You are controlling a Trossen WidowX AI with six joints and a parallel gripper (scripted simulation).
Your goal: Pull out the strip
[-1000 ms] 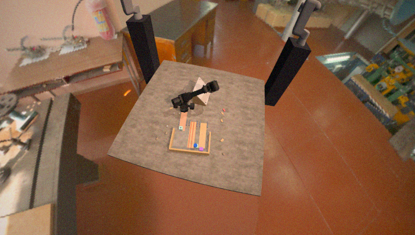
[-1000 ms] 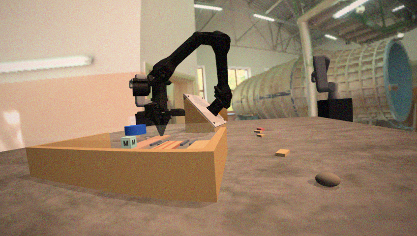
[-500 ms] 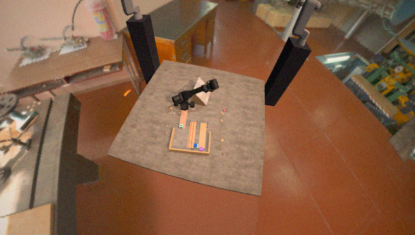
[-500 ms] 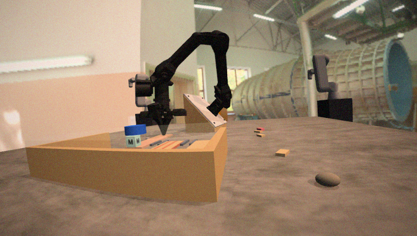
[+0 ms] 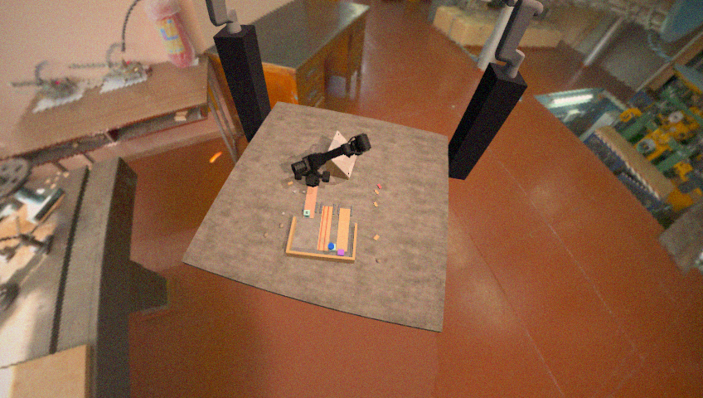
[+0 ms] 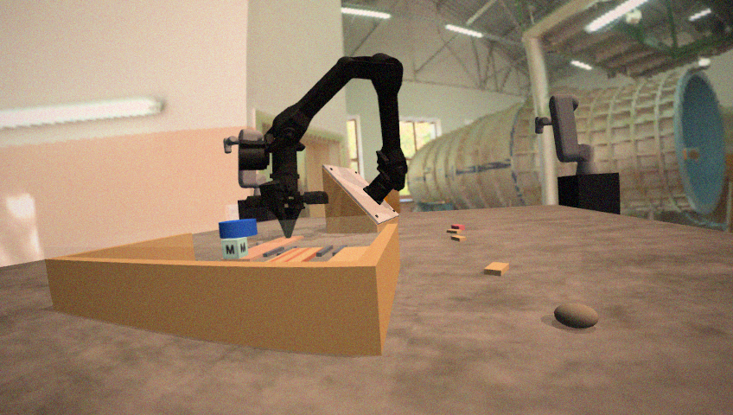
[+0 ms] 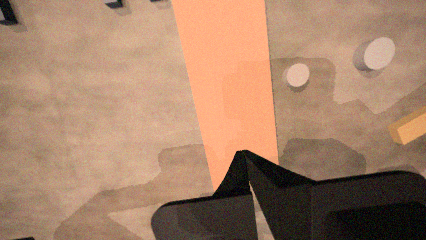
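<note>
Now: gripper tip 9 cm short of the salmon strip and 1 cm to the right of it.
</note>
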